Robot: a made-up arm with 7 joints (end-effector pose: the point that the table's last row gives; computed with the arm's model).
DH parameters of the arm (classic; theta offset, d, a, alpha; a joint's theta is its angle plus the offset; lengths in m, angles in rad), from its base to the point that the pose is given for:
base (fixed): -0.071 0 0 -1.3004
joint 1: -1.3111 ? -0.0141 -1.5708
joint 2: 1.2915 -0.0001 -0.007 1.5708
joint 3: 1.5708 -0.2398 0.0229 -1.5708
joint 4: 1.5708 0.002 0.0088 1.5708
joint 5: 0 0.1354 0 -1.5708
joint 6: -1.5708 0 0.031 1.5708
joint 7: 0 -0.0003 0 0
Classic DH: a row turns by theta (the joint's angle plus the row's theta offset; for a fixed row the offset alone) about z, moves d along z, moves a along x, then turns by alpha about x.
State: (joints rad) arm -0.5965 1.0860 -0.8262 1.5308 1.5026 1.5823 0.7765
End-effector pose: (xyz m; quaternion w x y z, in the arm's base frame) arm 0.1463 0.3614 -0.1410 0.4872 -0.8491 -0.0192 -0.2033
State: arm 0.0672 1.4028 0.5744 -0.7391 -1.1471 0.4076 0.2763
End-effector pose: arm 0.1407 0.1941 0.0116 0.9675 0.2248 -0.0509 -0.1035
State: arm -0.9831 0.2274 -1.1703 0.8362 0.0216 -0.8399 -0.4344
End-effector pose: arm 0.2723 -0.0546 -0.2470 0.5719 0.3225 -0.1828 -0.7318
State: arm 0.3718 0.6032 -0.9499 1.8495 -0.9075 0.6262 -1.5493
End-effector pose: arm -0.2278 0.2770 -0.2187 0.2527 -0.4744 0.8220 0.1880
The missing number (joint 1, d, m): 0.0376
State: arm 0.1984 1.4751 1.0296 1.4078 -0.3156 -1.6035 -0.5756
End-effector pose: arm 0.0128 0.4151 0.0248 0.6836 0.7100 -0.1418 0.0918
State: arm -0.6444 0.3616 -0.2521 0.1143 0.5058 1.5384 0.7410
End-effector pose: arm 0.2635 0.0867 -0.2048 0.6143 0.5525 0.3210 0.4630
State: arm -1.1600 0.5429 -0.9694 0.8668 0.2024 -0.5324 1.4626
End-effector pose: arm 0.3547 0.0544 -0.1679 0.7981 0.2941 -0.4867 0.1992
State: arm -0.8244 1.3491 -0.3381 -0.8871 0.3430 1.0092 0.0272
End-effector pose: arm 0.1873 0.1351 0.0224 0.6997 0.6661 -0.2269 0.1238
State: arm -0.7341 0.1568 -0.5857 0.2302 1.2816 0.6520 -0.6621
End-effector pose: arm 0.2718 -0.0367 -0.2009 0.6624 0.6986 0.1729 -0.2082
